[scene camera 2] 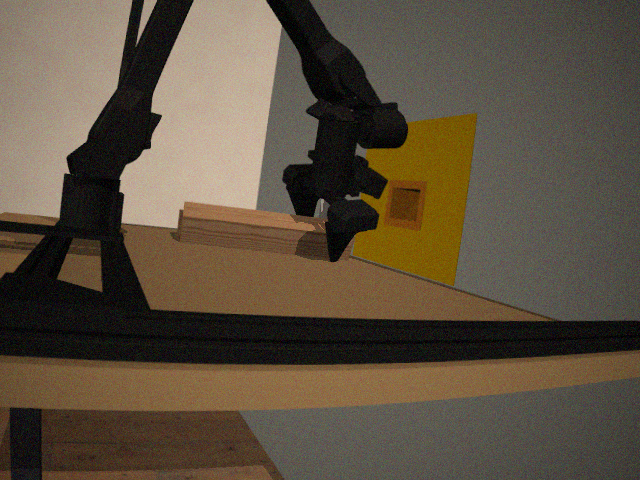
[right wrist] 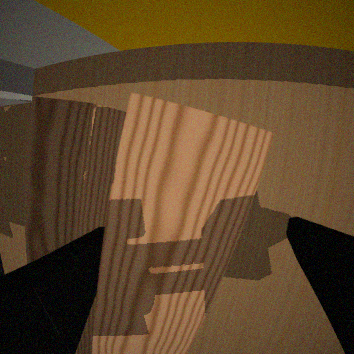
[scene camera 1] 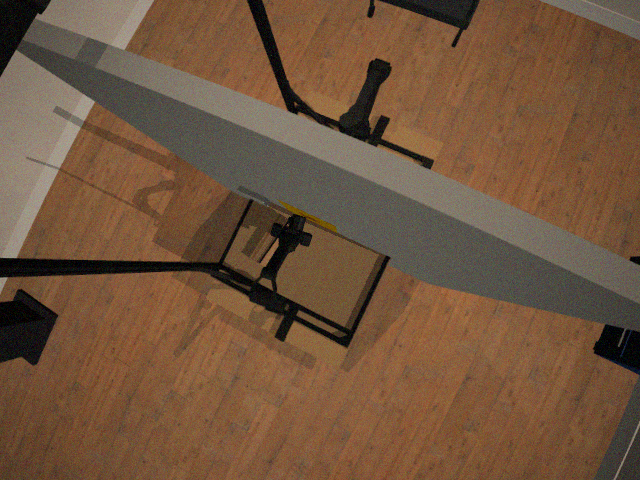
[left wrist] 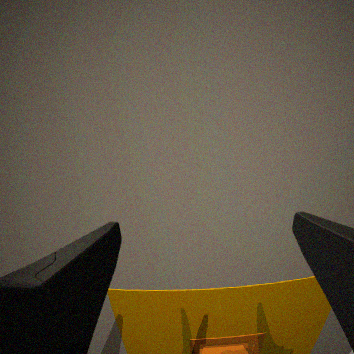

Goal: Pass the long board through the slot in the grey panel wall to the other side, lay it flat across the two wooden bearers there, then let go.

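Note:
Two wooden boards lie side by side on the near table; I cannot tell which is longer. The lit board [scene camera 2: 242,218] [right wrist: 185,165] runs between the fingers of my right gripper [scene camera 2: 321,235] [right wrist: 199,232], which is open and straddles it near its wall-side end. The second, darker board [right wrist: 65,175] lies left of it in the right wrist view. My left gripper [left wrist: 208,227] is open, facing the grey panel wall [left wrist: 200,150] [scene camera 1: 258,139] [scene camera 2: 542,155]. The orange-framed slot [scene camera 2: 423,206] [left wrist: 227,339] sits in a yellow plate [scene camera 2: 444,155] [left wrist: 160,310]. The bearers do not show.
The near table [scene camera 1: 330,273] [scene camera 2: 232,289] stands against the wall, with a black frame rail [scene camera 2: 361,335] along its edge. The left arm [scene camera 1: 364,103] stands across the wall. Black furniture [scene camera 1: 429,10] shows at the top of scene camera 1.

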